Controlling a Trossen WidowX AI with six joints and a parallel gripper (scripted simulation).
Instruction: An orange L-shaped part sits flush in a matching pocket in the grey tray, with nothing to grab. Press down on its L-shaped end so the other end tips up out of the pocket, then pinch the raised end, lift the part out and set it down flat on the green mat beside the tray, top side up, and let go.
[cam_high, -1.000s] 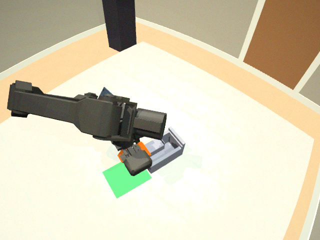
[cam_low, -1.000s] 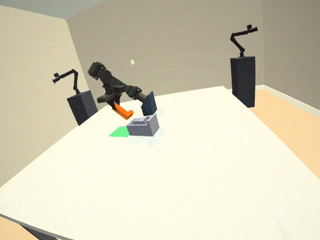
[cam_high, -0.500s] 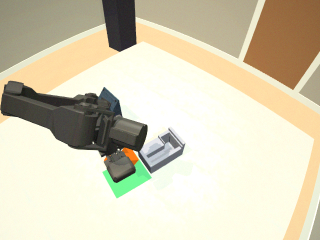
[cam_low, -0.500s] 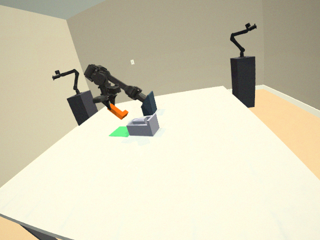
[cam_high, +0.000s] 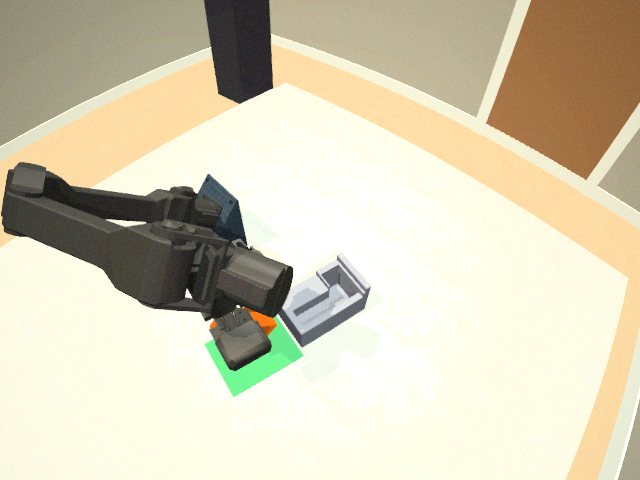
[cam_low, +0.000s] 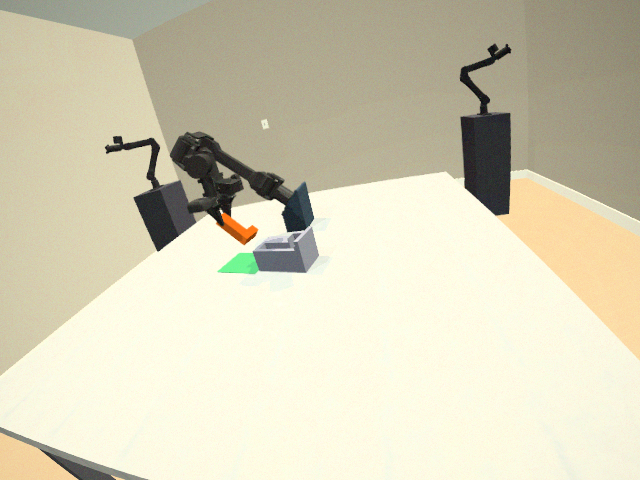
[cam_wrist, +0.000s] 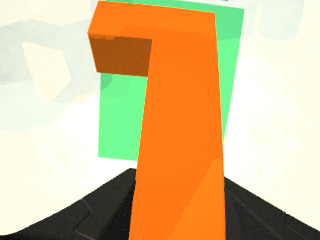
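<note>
The green mat lies 150 mm below my gripper tip and 20 mm to the left of it. Also, from my gripper tip: orange L-shaped part (40 mm to the left, 30 mm below, 10 mm behind).
</note>
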